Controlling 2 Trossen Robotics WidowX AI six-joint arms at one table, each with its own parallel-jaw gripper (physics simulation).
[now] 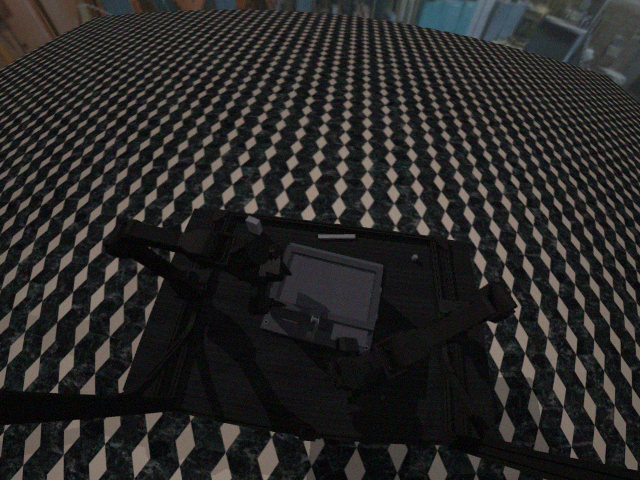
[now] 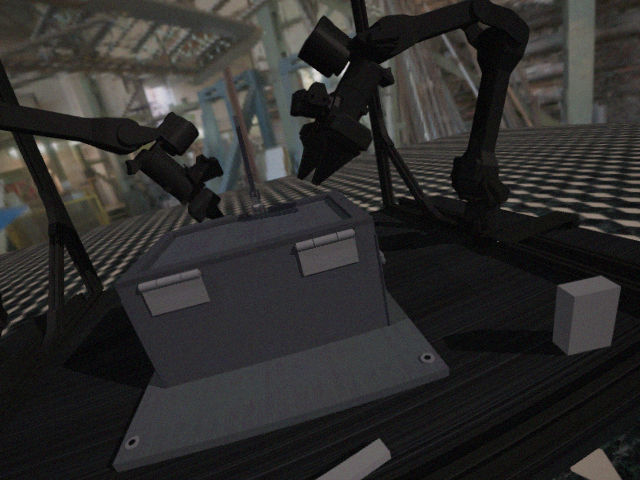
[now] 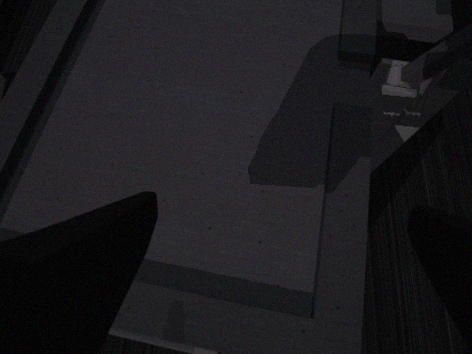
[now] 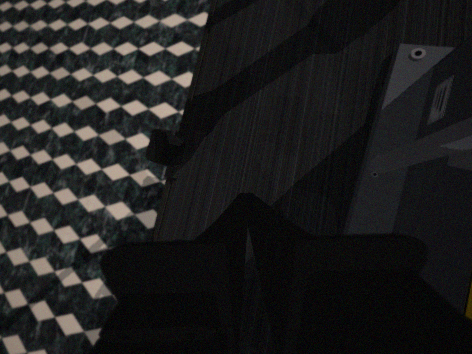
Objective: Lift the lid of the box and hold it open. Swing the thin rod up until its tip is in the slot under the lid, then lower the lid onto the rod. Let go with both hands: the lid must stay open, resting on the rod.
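Frame: origin at the left arm's base, x ahead, y left, z up, level; centimetres.
Seen in the pictures: left gripper, fingertip midpoint: [image 1: 288, 290] [image 2: 306, 181] [image 3: 281, 210]; right gripper, fingertip midpoint: [image 4: 245, 199]; left arm's base, origin of the base link: [image 1: 194, 294] [image 2: 483, 227]; right arm's base, origin of the base link: [image 2: 0, 389].
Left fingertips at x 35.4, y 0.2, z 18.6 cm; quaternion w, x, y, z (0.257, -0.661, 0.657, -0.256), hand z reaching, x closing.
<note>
Pixels of each thing's top centre, then the offset from my left fingertips to it. Level surfaces: height alone.
- white strip, middle of its top: [image 1: 336, 236] dx +12.9, dy +32.5, dz -19.5 cm
- dark mat, its level: dz -20.5 cm
- small white block, middle of its top: [image 2: 588, 285] [image 1: 252, 220] dx -20.1, dy +30.7, dz -12.9 cm
A grey box [image 1: 332, 290] [image 2: 261, 295] with two hinges stands on its base plate [image 2: 280, 395] on a dark mat. Its lid [image 2: 237, 229] [image 3: 199, 123] lies down flat. The thin rod [image 2: 248, 167] stands nearly upright at the box's far edge. My left gripper [image 2: 313, 173] [image 1: 272, 278] is open and empty, hanging a little above the lid. My right gripper [image 2: 205, 206] [image 1: 347, 344] [image 4: 245, 199] is shut on nothing, beside the box's far corner near the rod and not touching it.
A white strip [image 1: 337, 236] [image 2: 358, 459] lies on the dark mat [image 1: 223, 381] [image 2: 485, 419] near the box. A small white block [image 1: 253, 224] sits by the left arm. The mat lies on a checkered floor [image 1: 318, 119] [image 4: 101, 105].
</note>
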